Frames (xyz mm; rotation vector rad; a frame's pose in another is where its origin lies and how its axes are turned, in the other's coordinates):
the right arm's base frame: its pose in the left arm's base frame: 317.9 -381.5 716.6 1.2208 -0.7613 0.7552
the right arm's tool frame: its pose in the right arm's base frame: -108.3 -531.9 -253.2 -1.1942 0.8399 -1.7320
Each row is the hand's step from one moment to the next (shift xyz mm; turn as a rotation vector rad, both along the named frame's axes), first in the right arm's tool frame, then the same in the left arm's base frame.
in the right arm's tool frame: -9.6 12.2 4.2 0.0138 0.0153 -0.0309
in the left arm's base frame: 3.3 14.1 7.1 0.0010 0.0120 -0.0351
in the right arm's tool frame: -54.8 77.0 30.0 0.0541 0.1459 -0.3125
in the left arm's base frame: 26.3 84.8 44.1 -0.0477 0.1611 -0.3060
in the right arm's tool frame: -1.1 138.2 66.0 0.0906 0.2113 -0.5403
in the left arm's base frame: 114.1 96.2 34.5 -0.1080 0.2472 -0.5215
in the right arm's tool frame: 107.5 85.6 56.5 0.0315 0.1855 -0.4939
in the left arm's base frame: 146.1 -3.2 -26.6 -0.1350 0.2479 -0.4468
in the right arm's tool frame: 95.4 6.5 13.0 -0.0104 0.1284 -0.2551
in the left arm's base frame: 69.9 -50.0 -43.9 -0.0675 0.1688 -0.2205
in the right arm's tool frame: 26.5 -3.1 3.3 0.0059 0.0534 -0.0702
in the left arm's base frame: 16.4 -17.8 -11.7 -0.0027 0.0562 -0.0682
